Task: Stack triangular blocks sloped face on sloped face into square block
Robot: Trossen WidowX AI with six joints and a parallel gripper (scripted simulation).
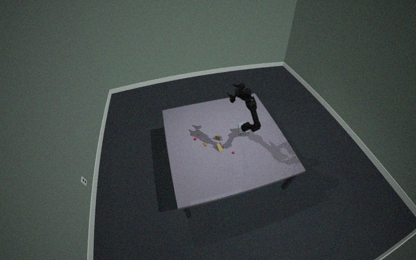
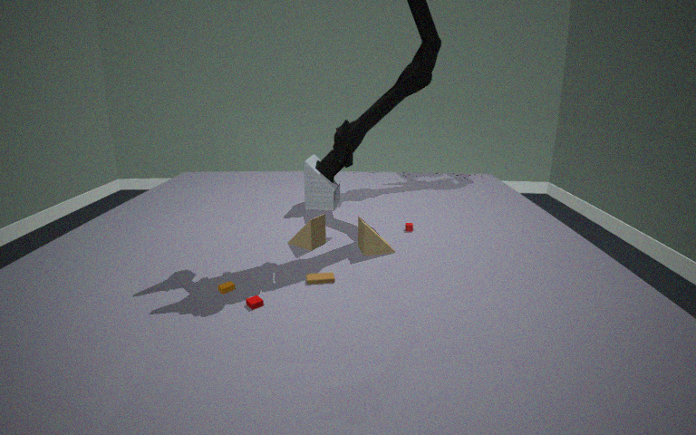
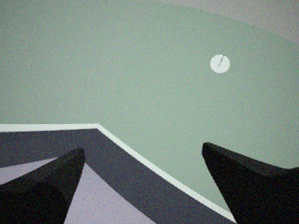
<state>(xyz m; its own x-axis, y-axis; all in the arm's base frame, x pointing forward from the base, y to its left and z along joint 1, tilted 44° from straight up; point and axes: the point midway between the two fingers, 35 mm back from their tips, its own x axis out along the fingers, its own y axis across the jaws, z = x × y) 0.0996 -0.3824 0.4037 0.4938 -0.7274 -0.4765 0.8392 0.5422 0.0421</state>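
The red cube lies 63 cm below my gripper tip, 24 cm to the left of it and 2 cm ahead of it. The rest, counted from my gripper tip: red brick: 63 cm below, 34 cm ahead, 6 cm to the right; then orange brick: 63 cm below, 29 cm ahead, 12 cm to the right; then flat tan brick: 63 cm below, 26 cm ahead, 4 cm to the left.
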